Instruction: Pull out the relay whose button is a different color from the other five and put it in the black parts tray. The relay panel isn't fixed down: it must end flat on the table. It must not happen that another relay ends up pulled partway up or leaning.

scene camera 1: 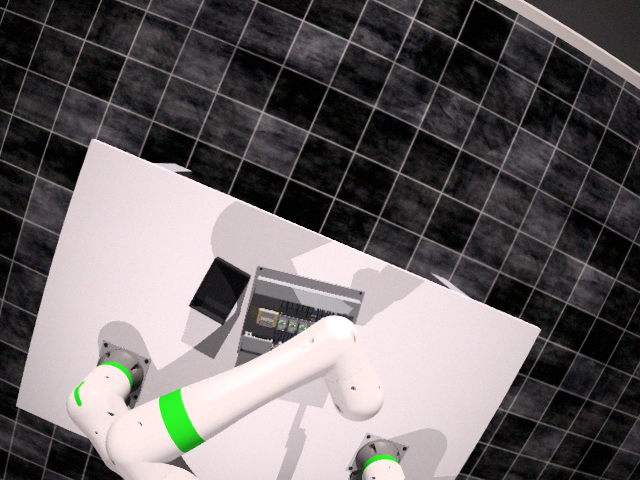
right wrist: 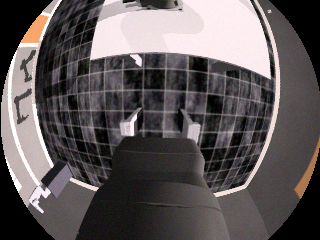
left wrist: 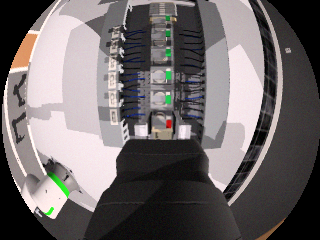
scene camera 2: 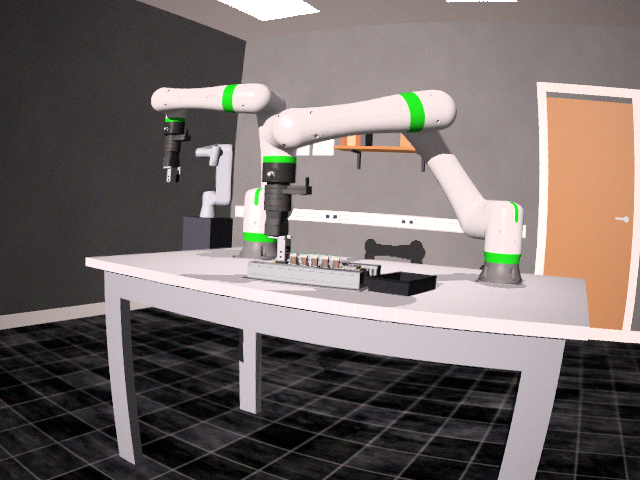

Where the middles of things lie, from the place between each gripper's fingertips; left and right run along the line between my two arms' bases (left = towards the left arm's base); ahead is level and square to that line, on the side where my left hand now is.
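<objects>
From my left hand [scene camera 2: 283, 259], the grey relay panel [scene camera 1: 346, 302] is 40 mm below, 90 mm to the left and 10 mm behind. There's a black parts tray [scene camera 1: 220, 287] too, and that's 50 mm below the same hand and 340 mm to the left of it.
If you go by my right hand, the grey relay panel is 260 mm below it, 380 mm ahead of it and 890 mm to the left of it, and the black parts tray is 270 mm below that hand, 390 mm ahead of it and 1140 mm to the left of it.
</objects>
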